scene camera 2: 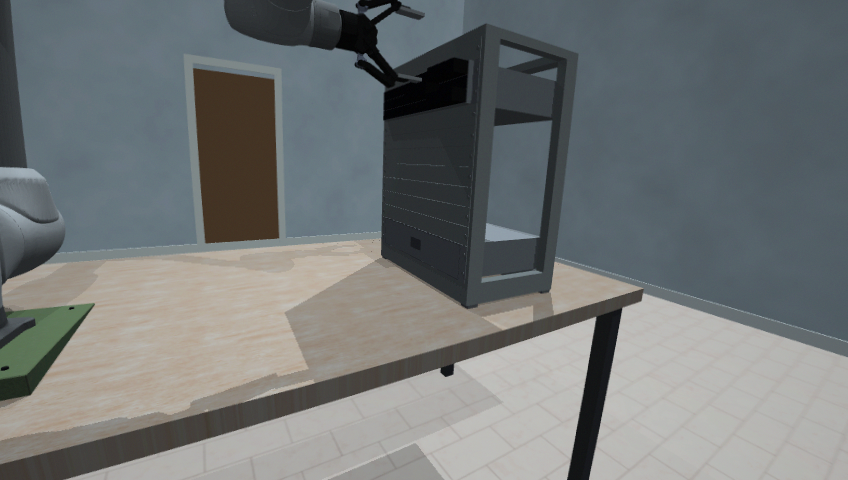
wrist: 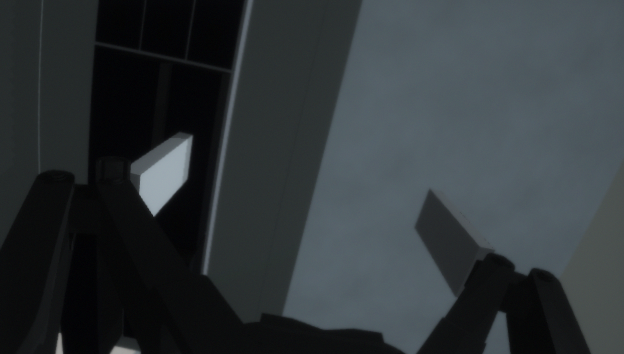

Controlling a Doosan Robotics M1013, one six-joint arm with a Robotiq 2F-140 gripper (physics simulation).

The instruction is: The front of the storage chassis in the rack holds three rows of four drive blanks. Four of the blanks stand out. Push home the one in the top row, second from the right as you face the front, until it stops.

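Frame: origin at the arm's base, x right, y back, z down, level; metres.
Where they show: gripper, between the fingertips: (scene camera 2: 420,48) (wrist: 309,183).
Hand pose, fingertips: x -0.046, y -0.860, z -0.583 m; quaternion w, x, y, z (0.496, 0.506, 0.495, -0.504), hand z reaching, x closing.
Note:
After its pixels a point has its place.
The storage chassis (scene camera 2: 399,105) @(y -0.885, x -0.199, z -0.471 m) (wrist: 125,115) @(y -0.848, x -0.065, z -0.480 m) is a black band high in the rack front. Dark drive blanks (scene camera 2: 450,66) @(y -0.845, x 0.111, z -0.509 m) stand out near its right end in the scene view. They blend together, so the top-row blank second from the right cannot be told apart surely. My gripper (scene camera 2: 410,45) @(y -0.860, x -0.046, z -0.583 m) (wrist: 309,183) @(y -0.860, x -0.046, z -0.583 m) is open and empty, with its fingers wide apart one above the other. The lower finger's pale pad overlaps the chassis front in both views; contact cannot be told. The upper finger is higher than the rack's top edge, against the wall in the wrist view.
The grey rack (scene camera 2: 480,178) @(y -0.909, x 0.157, z -0.280 m) (wrist: 295,125) @(y -0.898, x -0.070, z -0.569 m) stands on the wooden table (scene camera 2: 208,333) @(y -0.374, x 0.046, z 0.023 m), near its right end. Blank panels fill its front below the chassis. The robot's green base plate (scene camera 2: 44,344) @(y -0.140, x 0.038, z 0.000 m) is at the left. A brown door (scene camera 2: 235,154) is in the back wall.

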